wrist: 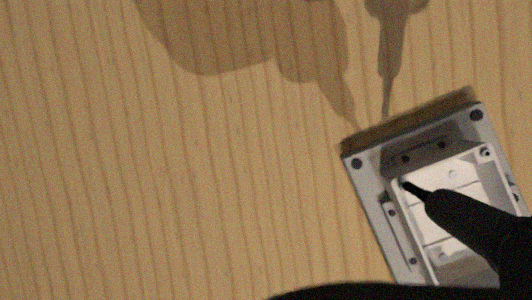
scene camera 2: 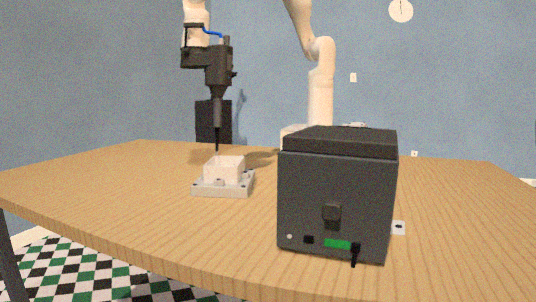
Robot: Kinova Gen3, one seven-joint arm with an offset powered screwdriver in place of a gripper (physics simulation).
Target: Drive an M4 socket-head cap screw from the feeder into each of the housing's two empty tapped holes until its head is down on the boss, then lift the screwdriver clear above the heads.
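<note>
My screwdriver [scene camera 2: 217, 149] [wrist: 405, 185] points down, with its thin black bit tip above the left far corner of the housing in the scene view. In the wrist view the tip overlaps the housing's upper left corner boss. I cannot make out a screw on the tip, and the boss under it is mostly hidden. The white open-topped housing [scene camera 2: 220, 172] [wrist: 416, 220] sits upright on the grey fixture plate [scene camera 2: 220, 191] [wrist: 369, 192]. Another corner boss [wrist: 486, 153] shows a small dark centre; whether it is a hole or a screw head is unclear.
A large dark grey box [scene camera 2: 305, 195], possibly the feeder, stands near the table's front edge, right of the fixture. A small white plate [scene camera 2: 398, 227] with a dark spot shows beside it. A second pale arm part [scene camera 2: 321, 100] rises behind, from the back of the wooden table [scene camera 2: 125, 200].
</note>
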